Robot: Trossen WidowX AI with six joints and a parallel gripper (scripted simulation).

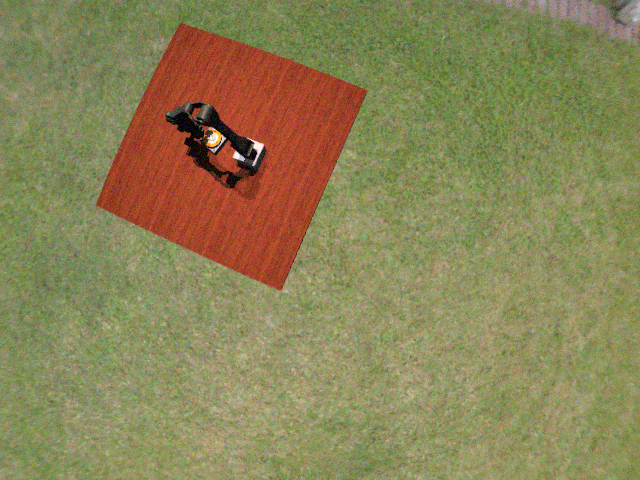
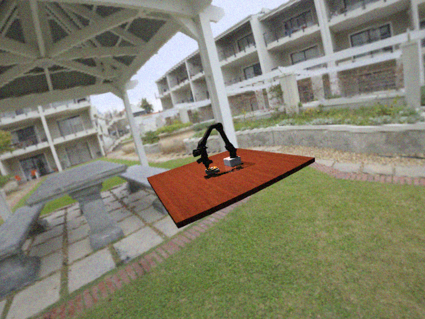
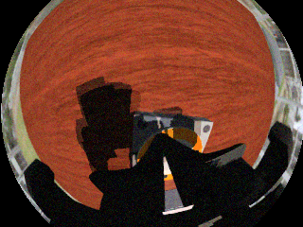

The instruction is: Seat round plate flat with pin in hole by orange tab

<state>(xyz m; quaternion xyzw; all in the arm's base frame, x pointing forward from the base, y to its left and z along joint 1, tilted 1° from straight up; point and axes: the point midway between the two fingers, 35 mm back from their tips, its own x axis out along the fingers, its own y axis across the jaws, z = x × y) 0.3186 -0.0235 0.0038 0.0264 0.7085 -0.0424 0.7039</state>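
My gripper tip is 30 mm past the round plate and 10 mm above it. Also, from my gripper tip: grey square base 50 mm behind, 20 mm below, 10 mm to the right.
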